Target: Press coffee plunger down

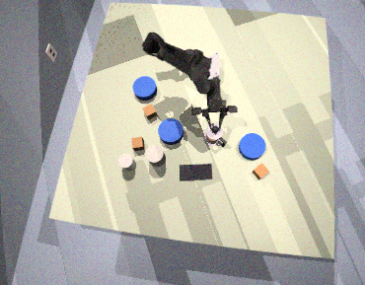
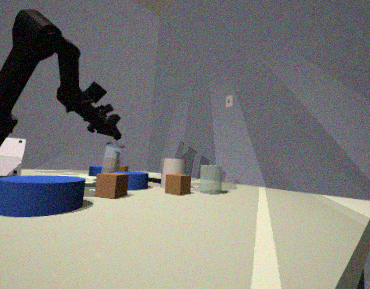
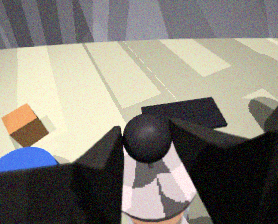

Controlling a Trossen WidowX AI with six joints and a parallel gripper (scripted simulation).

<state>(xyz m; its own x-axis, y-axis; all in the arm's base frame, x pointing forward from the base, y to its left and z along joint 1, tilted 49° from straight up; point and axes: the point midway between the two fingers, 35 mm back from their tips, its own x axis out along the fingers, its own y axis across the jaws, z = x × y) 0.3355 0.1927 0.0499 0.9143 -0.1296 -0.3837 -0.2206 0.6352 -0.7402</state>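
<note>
Right now my gripper tip is 10 mm past the coffee press, 10 mm to the right of it and 90 mm above it. The rest, counted from my gripper tip: dark flat plate: 150 mm ahead, 60 mm to the right, 180 mm below.
</note>
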